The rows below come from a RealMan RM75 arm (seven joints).
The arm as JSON. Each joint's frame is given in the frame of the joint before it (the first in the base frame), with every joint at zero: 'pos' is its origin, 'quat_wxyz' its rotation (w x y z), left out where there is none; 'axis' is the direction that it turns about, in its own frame. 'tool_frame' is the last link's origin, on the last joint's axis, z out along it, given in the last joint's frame.
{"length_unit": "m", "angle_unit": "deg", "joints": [
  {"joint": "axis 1", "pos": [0.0, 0.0, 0.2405], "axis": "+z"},
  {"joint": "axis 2", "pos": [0.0, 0.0, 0.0], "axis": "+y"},
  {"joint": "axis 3", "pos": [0.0, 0.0, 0.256], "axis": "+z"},
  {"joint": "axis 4", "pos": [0.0, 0.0, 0.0], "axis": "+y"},
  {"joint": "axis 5", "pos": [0.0, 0.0, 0.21], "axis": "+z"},
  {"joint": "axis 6", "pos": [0.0, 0.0, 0.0], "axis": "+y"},
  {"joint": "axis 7", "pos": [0.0, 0.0, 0.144], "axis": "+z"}
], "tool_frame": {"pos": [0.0, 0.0, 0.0]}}
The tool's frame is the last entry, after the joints.
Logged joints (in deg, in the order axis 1, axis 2, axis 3, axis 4, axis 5, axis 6, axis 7), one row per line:
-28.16 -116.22 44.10 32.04 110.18 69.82 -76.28
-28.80 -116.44 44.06 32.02 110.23 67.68 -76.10
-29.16 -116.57 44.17 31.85 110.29 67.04 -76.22
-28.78 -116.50 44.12 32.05 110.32 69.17 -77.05
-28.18 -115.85 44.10 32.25 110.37 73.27 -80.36
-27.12 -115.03 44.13 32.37 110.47 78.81 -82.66
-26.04 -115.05 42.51 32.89 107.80 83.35 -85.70
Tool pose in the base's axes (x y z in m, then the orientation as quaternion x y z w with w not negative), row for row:
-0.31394 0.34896 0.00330 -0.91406 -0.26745 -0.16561 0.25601
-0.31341 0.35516 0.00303 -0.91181 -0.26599 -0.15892 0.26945
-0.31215 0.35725 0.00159 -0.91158 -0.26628 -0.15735 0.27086
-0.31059 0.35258 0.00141 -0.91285 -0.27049 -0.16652 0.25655
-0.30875 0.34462 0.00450 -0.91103 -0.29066 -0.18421 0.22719
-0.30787 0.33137 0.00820 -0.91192 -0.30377 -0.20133 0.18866
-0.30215 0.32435 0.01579 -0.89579 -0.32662 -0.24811 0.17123
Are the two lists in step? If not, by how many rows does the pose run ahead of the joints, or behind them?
They are in step.
